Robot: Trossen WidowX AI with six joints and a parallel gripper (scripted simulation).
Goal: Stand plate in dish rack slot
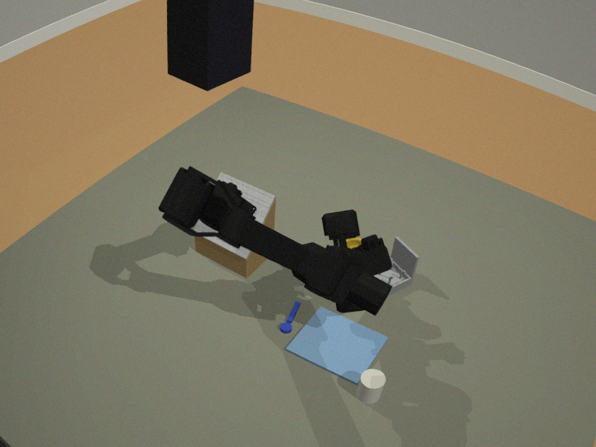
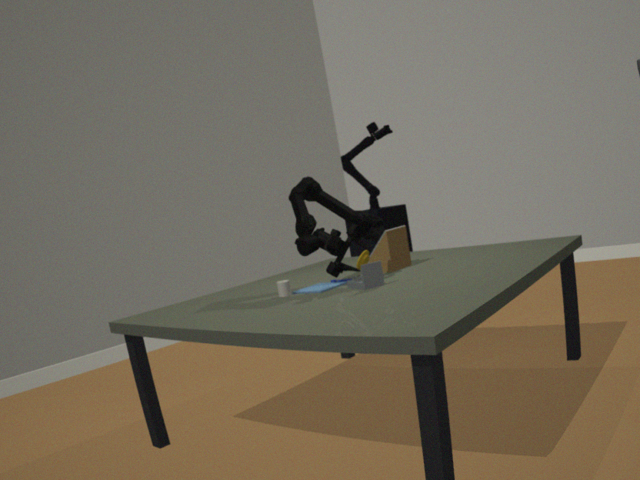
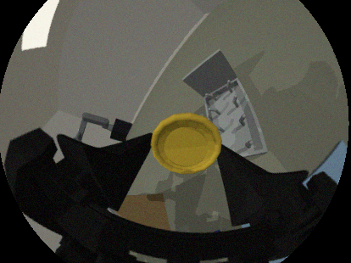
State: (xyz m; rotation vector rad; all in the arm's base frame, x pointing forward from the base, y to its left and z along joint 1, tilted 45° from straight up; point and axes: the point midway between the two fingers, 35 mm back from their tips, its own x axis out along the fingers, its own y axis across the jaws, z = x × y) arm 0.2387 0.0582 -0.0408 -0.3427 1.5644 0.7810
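My gripper tip is 5 cm short of the grey dish rack, 5 cm above it and 3 cm to the right of it. From my gripper tip the other things lie so: blue spoon (17 cm to the right, 7 cm below, 3 cm behind); light blue mat (16 cm to the right, 8 cm ahead, 7 cm below); yellow plate (1 cm to the right).
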